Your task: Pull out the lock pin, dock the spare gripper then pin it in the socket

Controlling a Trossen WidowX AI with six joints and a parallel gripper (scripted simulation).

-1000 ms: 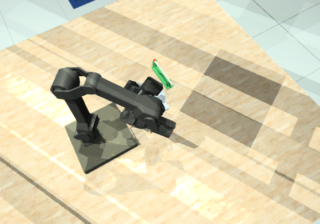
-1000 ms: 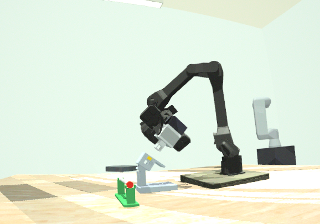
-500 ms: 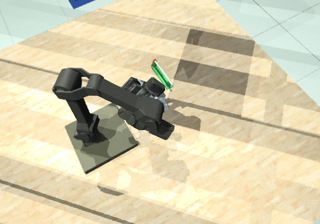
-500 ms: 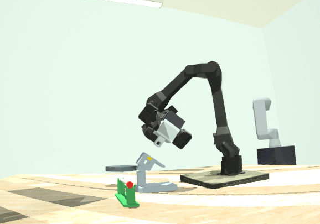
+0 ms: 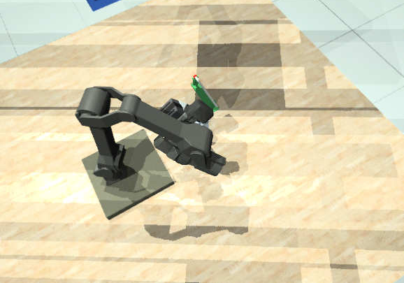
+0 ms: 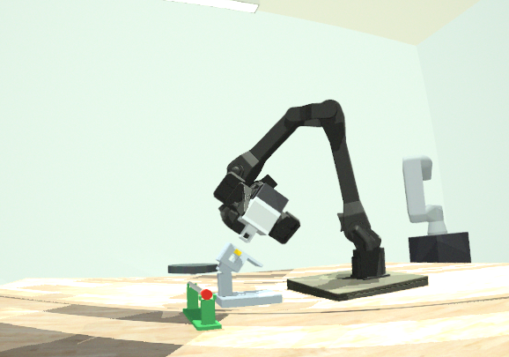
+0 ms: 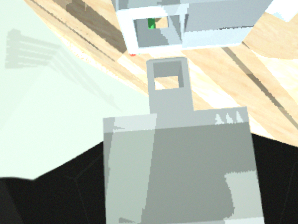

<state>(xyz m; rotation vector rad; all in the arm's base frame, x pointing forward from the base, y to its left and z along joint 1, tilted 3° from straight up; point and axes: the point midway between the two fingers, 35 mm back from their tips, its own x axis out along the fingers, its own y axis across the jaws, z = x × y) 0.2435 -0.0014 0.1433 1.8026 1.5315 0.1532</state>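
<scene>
Right now the mount is 90 mm below my gripper tip, 30 mm ahead of it and 10 mm to the right of it. From my gripper tip the other things lie so: spare gripper: 20 mm to the right, 10 mm behind, 10 mm above; green cradle: 120 mm below, 120 mm ahead, 110 mm to the left.
</scene>
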